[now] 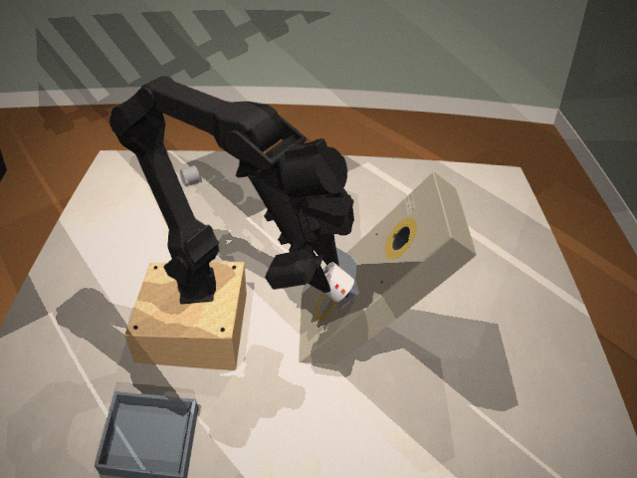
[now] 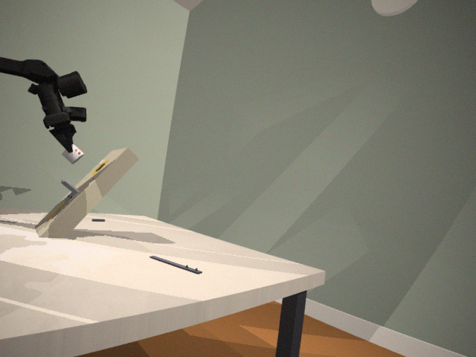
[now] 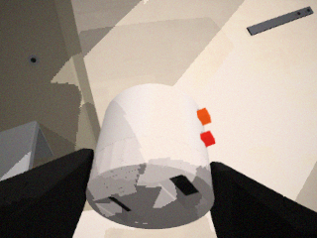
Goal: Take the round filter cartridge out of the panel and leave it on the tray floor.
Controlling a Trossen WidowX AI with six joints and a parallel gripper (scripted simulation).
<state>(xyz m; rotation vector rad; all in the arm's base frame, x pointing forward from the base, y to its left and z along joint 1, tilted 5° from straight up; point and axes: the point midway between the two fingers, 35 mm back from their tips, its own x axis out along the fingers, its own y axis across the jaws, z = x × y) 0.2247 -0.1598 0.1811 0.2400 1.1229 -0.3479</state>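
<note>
Now: the dark grey tray 310 mm behind my gripper tip, 110 mm to the right of it and 250 mm below it. Also, from my gripper tip: beige service panel: 100 mm ahead, 120 mm to the left, 100 mm below; round filter cartridge: right at my gripper tip; grey flap: 50 mm ahead, 120 mm to the left, 120 mm below.
</note>
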